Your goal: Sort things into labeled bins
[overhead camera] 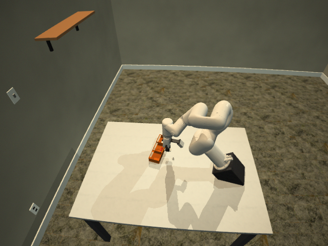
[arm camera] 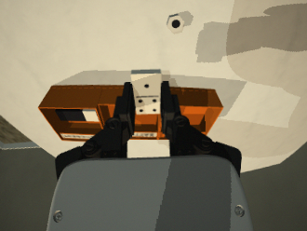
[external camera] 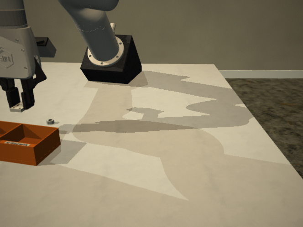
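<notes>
My gripper is now 6 cm short of the red battery, 2 cm to the left of it and 7 cm above it. Also, from my hand: black thing 7 cm ahead, 10 cm to the right, 6 cm below; then white domino 2 cm below; then grey nut 5 cm behind, 3 cm to the left, 8 cm below.
</notes>
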